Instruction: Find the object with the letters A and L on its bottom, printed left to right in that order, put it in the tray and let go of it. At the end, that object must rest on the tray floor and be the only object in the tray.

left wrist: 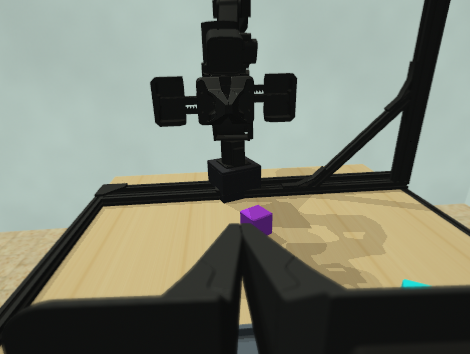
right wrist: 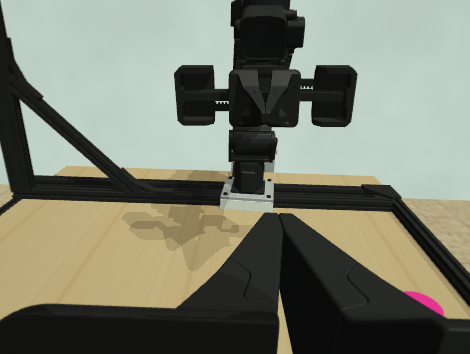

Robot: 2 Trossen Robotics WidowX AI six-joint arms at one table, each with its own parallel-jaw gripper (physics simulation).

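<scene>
My left gripper is shut and empty, raised above the table. My right gripper is also shut and empty, facing it from the other side. A purple cube sits on the table beyond the left fingertips in the left wrist view, its lower part partly covered by them. A cyan object peeks out above the left gripper's body at lower right. A pink, round-topped object is partly hidden behind the right gripper's finger. A strip of the grey tray shows between the left fingers. No letters are visible.
A black frame rail runs along the table's far edge in both views, with an upright post and a diagonal brace. The arm bases stand at the rails. Arm shadows fall on the wooden table.
</scene>
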